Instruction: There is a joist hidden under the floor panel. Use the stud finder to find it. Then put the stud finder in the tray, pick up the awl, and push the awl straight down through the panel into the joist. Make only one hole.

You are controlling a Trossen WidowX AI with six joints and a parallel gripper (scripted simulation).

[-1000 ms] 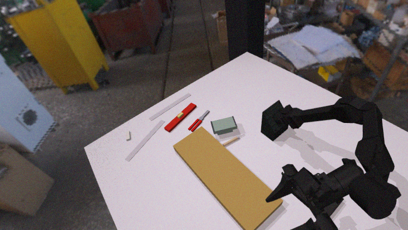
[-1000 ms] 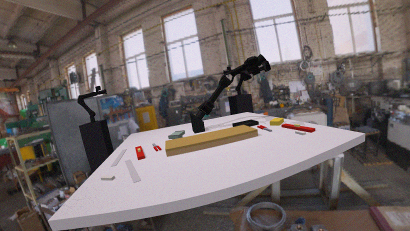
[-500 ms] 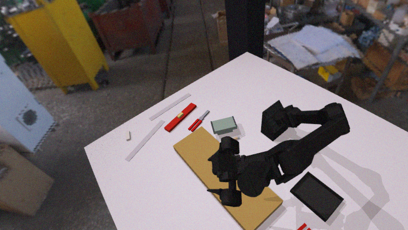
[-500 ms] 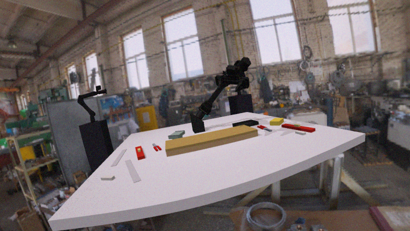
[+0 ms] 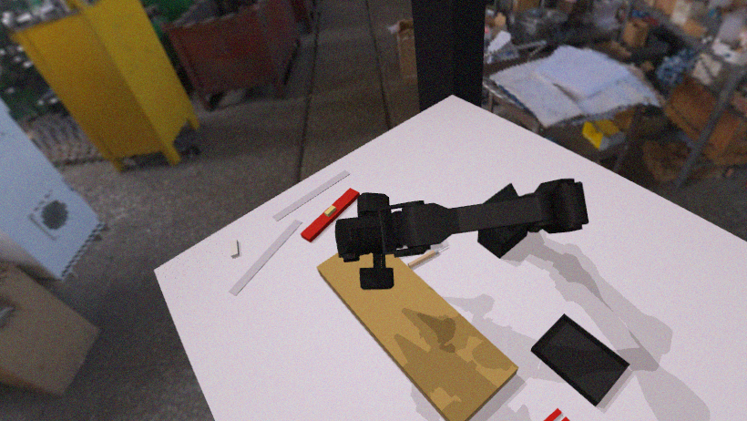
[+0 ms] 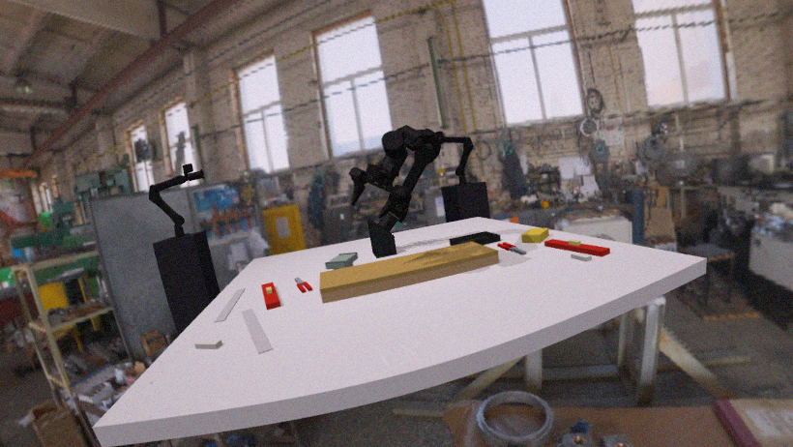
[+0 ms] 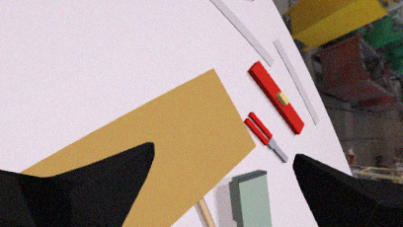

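Right now the stud finder is 210 mm behind my gripper tip, 60 mm to the right of it and 200 mm below it. From my gripper tip the other things lie so: yellow block 40 mm behind, 620 mm to the left, 200 mm below; black tray 200 mm behind, 450 mm to the left, 200 mm below; awl 200 mm behind, 10 mm to the left, 210 mm below.
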